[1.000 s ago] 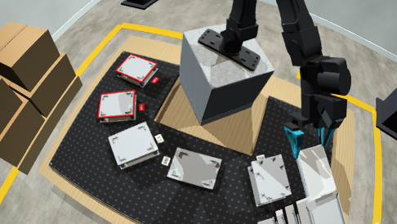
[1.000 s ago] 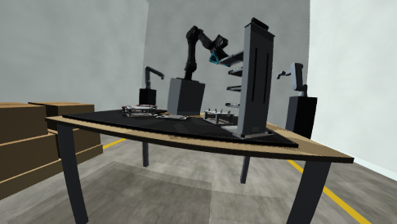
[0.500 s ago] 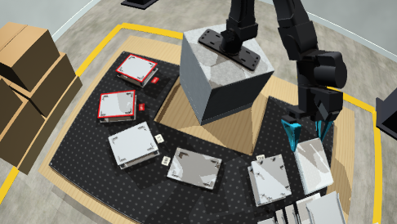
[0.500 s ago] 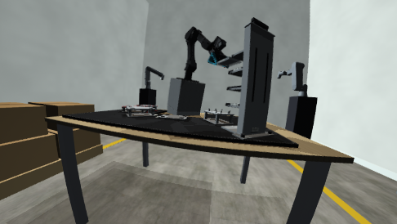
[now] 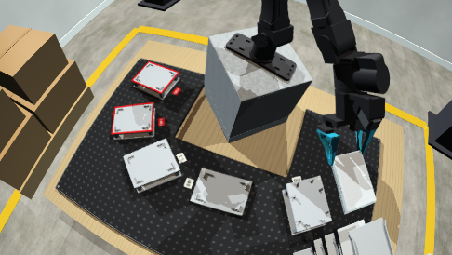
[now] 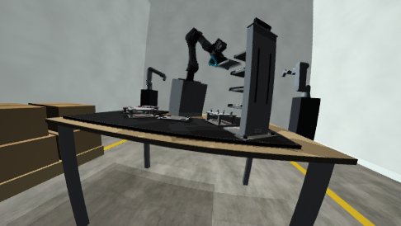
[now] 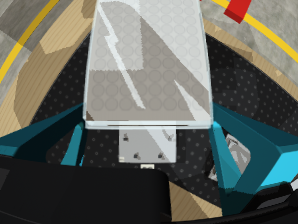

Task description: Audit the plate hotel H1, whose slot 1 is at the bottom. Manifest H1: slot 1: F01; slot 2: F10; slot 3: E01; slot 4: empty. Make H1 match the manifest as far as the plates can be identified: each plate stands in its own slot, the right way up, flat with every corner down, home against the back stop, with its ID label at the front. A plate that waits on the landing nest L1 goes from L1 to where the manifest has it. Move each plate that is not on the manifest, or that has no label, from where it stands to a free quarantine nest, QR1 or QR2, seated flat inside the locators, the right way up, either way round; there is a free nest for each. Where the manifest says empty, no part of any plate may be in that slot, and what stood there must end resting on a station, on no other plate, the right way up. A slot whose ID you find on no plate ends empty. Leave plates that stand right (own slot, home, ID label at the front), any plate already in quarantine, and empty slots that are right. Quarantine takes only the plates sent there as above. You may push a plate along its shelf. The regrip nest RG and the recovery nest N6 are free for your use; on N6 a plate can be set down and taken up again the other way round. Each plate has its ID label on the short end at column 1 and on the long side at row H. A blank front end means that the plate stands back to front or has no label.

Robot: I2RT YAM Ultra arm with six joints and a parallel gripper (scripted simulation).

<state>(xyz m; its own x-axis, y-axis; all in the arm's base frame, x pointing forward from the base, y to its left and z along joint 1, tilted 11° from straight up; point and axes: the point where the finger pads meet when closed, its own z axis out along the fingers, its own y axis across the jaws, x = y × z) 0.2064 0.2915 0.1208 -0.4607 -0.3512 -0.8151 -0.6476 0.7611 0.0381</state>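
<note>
Now: hand 4 cm to the right of the white plate and 4 cm short of it. Round my hand: grey regrip nest: 29 cm below, 1 cm to the left, 1 cm ahead; plate hotel H1: 21 cm ahead, 18 cm to the left, 13 cm below; RG tag: 34 cm below, 7 cm behind, 6 cm to the right.
</note>
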